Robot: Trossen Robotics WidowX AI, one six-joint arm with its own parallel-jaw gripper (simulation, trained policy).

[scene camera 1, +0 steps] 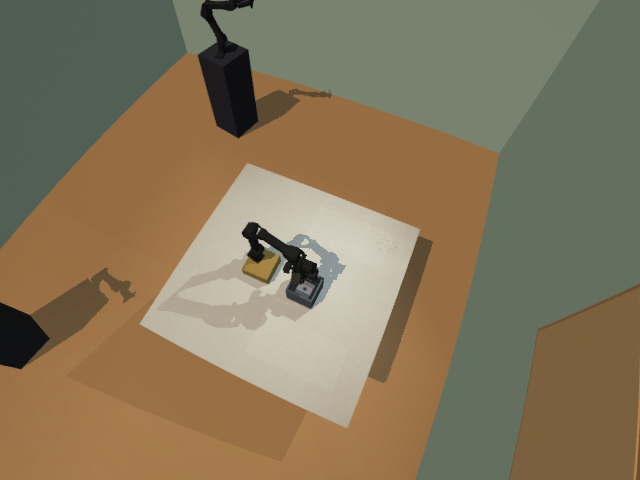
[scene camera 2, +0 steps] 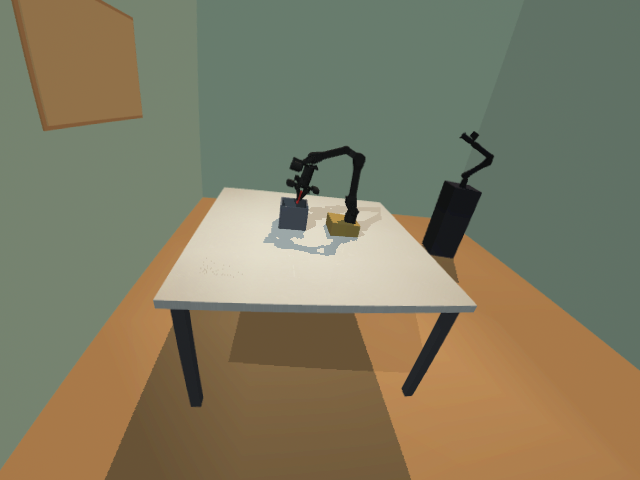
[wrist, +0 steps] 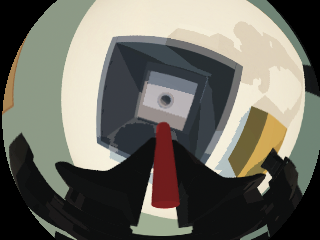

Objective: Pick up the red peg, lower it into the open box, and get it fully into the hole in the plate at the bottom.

Scene:
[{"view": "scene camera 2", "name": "dark grey box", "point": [293,216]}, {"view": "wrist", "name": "gripper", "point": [163,143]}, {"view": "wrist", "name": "red peg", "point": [165,194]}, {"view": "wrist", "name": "light grey plate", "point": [153,106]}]

